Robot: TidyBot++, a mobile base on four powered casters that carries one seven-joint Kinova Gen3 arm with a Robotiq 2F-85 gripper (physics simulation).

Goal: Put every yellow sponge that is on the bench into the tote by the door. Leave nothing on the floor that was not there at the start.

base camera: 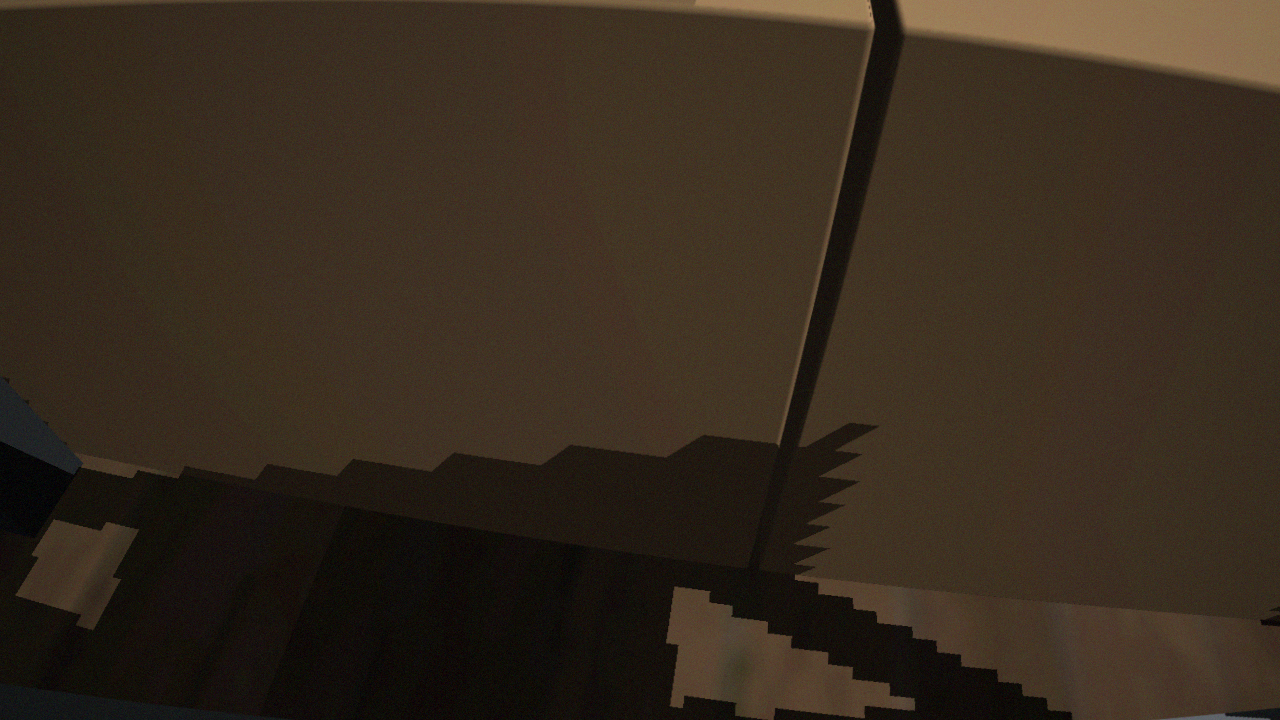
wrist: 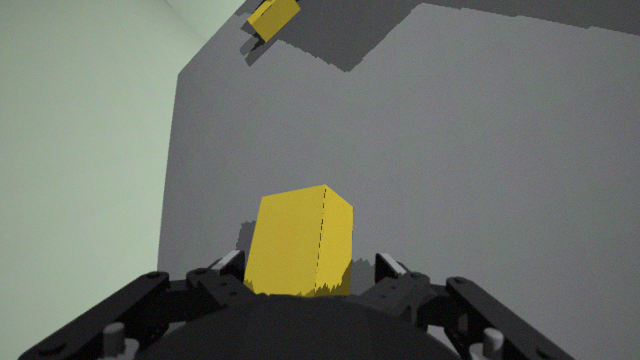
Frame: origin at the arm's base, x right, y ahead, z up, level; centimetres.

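Seen in the pictures: gripper, fingertip midpoint: (wrist: 310, 267).
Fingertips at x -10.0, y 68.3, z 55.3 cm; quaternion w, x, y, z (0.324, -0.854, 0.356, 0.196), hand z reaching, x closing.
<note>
Offsets run from my fingertips to a thing's middle. "pt": to the spot under its first point. Level surfaces: height alone.
A yellow sponge @[dy +1.6, dx -1.2, dz -1.3 cm] (wrist: 300, 240) is on the grey bench top @[dz -3.5 cm] (wrist: 450, 150), between my two fingers as the wrist view shows them; its lower end is hidden behind the gripper body. My gripper (wrist: 310, 267) is open, with a finger on either side of this sponge and a gap on the right. How far the fingertips are above the bench I cannot tell. A second yellow sponge @[dy +50.7, dx +20.7, dz -1.3 cm] (wrist: 275, 19) is on the bench near its far left edge, cut by the top of the wrist view. The tote does not show in either view.
A pale green wall (wrist: 75, 150) is beyond the bench's left edge. Dark shadows lie across the far part of the bench. In the base camera view, a large brown panelled front @[pt dy -41.0, dx +3.9, dz -76.9 cm] (base camera: 447, 268) with a dark vertical gap stands close ahead, above a shadowed wooden floor @[dz -94.9 cm] (base camera: 447, 617).
</note>
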